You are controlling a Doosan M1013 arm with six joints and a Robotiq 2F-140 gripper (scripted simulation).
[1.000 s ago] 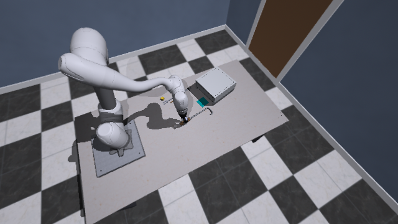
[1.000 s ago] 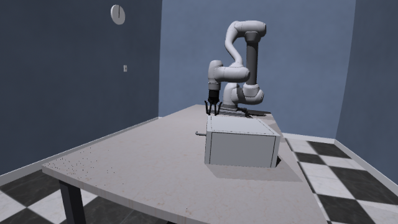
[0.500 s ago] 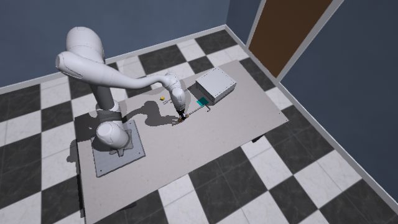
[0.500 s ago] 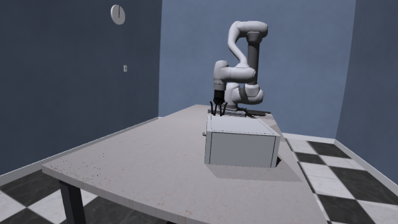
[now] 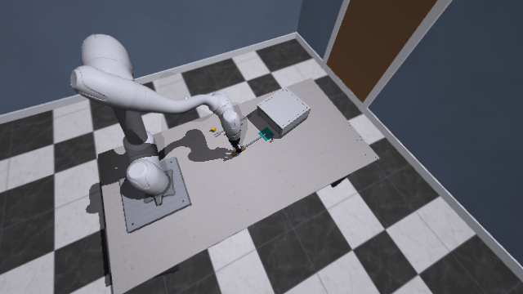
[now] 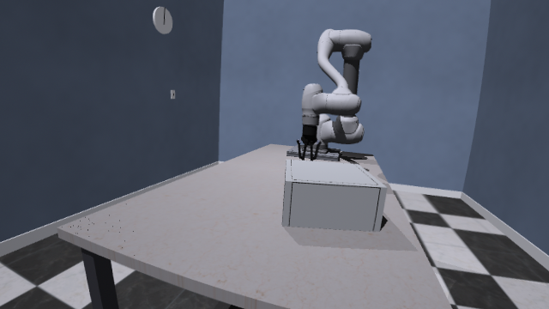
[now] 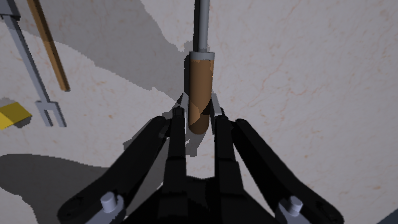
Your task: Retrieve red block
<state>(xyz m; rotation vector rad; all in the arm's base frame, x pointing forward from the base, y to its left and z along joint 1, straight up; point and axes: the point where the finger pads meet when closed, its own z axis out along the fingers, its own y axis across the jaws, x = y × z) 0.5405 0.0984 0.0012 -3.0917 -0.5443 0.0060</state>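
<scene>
My hand is 21 cm to the right of the thin brown stick, 3 cm short of it and 3 cm above it. The rest, counted from my hand: small yellow piece: 25 cm to the left, 12 cm behind, 3 cm below; then hook tool: 13 cm ahead, 2 cm below, 1 cm to the left; then grey forked tool: 22 cm to the left, 4 cm behind, 3 cm below.
</scene>
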